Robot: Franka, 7 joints.
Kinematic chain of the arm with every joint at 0, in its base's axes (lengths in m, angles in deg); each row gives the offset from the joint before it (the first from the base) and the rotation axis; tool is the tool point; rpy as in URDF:
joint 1: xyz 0 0 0.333 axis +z
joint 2: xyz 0 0 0 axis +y
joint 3: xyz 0 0 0.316 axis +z
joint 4: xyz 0.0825 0 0 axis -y
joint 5: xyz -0.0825 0 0.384 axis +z
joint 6: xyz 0 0 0 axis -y
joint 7: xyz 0.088 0 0 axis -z
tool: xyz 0 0 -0.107 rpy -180 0 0
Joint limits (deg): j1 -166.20..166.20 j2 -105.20..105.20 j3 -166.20..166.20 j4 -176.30..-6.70 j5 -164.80..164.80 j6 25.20..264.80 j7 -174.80..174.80
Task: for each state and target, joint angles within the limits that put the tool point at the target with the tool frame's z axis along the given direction. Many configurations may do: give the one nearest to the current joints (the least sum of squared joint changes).
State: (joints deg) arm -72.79 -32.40 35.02 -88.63 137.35 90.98 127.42
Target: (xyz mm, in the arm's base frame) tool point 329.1 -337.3 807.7 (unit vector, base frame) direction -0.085 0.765 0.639
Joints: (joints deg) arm -81.33 -0.08 26.43 -95.99 146.84 42.54 127.42
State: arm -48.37 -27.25 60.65 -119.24 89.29 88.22 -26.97
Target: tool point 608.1 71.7 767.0 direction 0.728 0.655 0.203
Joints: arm -43.69 5.02 55.28 -82.04 100.12 148.79 -26.97
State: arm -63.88 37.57 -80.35 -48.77 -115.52 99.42 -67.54
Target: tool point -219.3 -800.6 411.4 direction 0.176 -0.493 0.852
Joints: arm -80.24 82.00 -75.38 -46.79 -131.97 103.03 -67.54
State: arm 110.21 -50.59 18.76 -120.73 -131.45 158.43 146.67
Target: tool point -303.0 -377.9 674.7 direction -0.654 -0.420 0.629
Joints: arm 141.35 -65.67 56.47 -116.13 -161.38 150.68 146.67
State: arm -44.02 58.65 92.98 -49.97 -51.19 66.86 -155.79
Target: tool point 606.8 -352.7 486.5 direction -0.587 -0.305 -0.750
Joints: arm -45.27 56.02 62.10 -39.58 -80.49 49.34 -155.79
